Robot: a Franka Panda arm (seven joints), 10 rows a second.
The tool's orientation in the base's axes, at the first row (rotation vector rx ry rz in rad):
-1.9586 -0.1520 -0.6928
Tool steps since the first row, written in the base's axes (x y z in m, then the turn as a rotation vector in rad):
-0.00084 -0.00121 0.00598 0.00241 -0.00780 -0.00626
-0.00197 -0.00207 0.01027 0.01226 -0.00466 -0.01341
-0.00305 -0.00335 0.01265 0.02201 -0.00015 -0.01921
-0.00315 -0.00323 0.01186 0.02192 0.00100 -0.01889
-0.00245 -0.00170 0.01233 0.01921 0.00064 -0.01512
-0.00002 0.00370 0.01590 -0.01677 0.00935 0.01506
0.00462 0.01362 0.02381 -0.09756 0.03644 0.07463
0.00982 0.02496 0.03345 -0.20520 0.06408 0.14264
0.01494 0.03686 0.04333 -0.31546 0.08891 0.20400
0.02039 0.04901 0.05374 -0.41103 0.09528 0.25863
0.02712 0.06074 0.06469 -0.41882 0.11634 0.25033
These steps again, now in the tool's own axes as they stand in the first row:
0.00270 -0.00443 -0.00332 0.00014 0.00961 -0.00367
0.00420 -0.00782 -0.00591 0.00391 0.01756 0.00531
0.00480 -0.00949 -0.00821 0.00806 0.02375 0.01498
0.00428 -0.00897 -0.00789 0.00794 0.02291 0.01582
0.00482 -0.00980 -0.00645 0.00776 0.01907 0.01320
0.00771 -0.01425 -0.00201 -0.00765 -0.02288 -0.00365
0.01388 -0.02341 0.00577 -0.04802 -0.11429 -0.03235
0.02115 -0.03439 0.01443 -0.10623 -0.22311 -0.07414
0.02839 -0.04586 0.02346 -0.16961 -0.32639 -0.11722
0.03613 -0.05774 0.03266 -0.22093 -0.40973 -0.16800
0.04530 -0.06933 0.04184 -0.23572 -0.41644 -0.15042

